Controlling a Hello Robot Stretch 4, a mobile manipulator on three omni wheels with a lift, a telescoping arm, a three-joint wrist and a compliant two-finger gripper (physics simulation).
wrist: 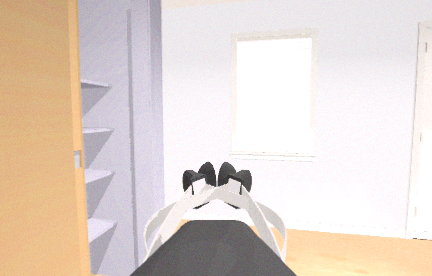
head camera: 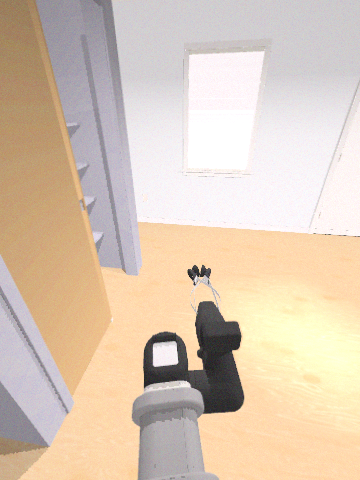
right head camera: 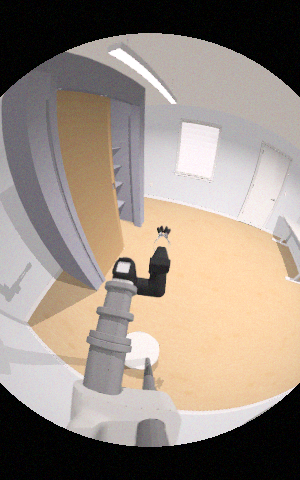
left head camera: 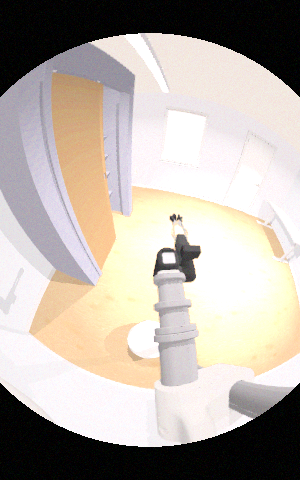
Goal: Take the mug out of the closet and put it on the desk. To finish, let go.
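You'd find my gripper at [head camera: 198,267] and [wrist: 217,176]. There's a window [head camera: 224,81], [wrist: 273,73] and [right head camera: 198,142], and I can see a white room door [right head camera: 268,180]. I see a closet door too: that closet door is at [head camera: 57,271], [wrist: 51,224], [right head camera: 83,119] and [left head camera: 76,103].
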